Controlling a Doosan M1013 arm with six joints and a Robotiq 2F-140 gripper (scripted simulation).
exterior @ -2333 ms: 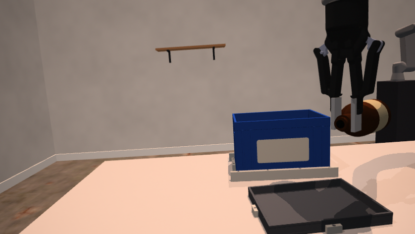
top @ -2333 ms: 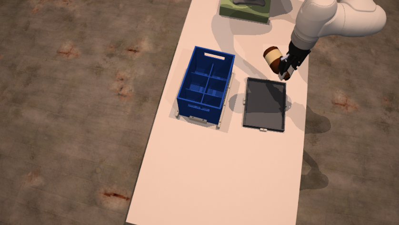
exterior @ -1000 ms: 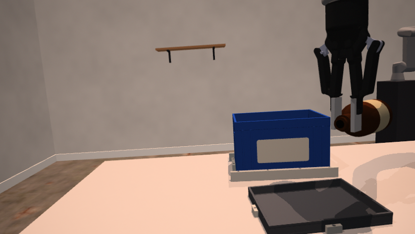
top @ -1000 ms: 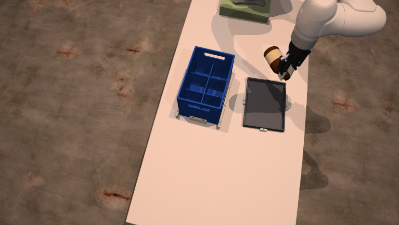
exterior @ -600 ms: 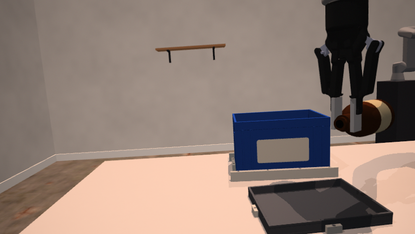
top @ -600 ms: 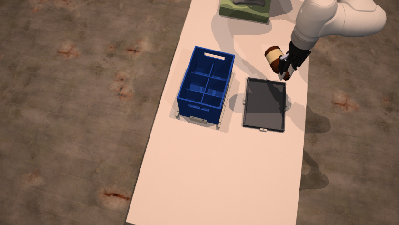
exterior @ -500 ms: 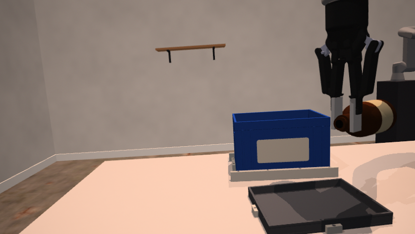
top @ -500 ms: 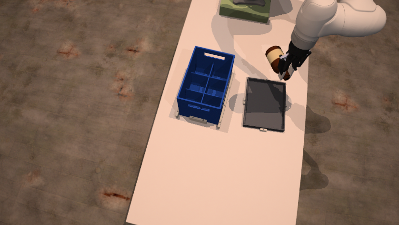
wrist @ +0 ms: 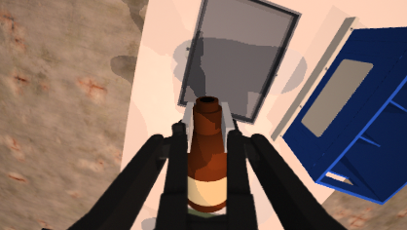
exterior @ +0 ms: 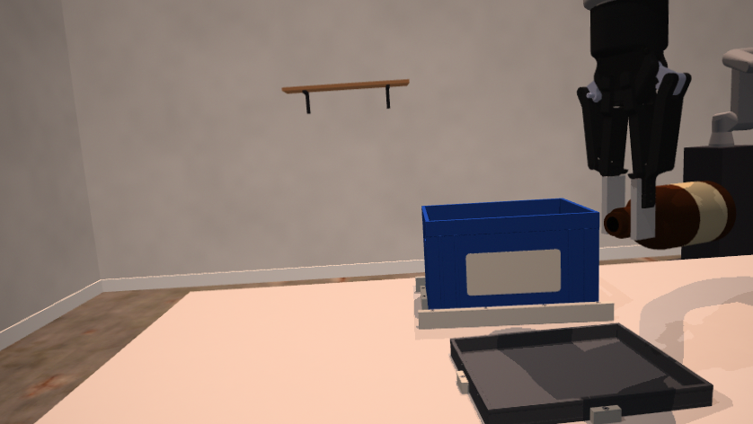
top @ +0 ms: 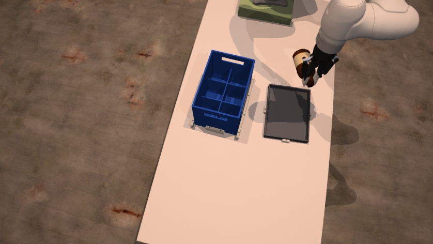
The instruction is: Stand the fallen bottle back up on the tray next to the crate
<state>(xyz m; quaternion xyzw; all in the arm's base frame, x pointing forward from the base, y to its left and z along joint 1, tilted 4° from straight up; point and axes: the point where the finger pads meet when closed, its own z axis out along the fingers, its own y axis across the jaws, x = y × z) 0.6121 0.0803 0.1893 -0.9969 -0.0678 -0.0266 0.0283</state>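
The brown bottle lies 50 mm behind my hand, 20 mm below it and 10 mm to the right of it. The rest, counted from my hand: blue crate 330 mm to the right, 140 mm below, 10 mm behind; dark grey tray 210 mm below, 50 mm to the right, 50 mm ahead.
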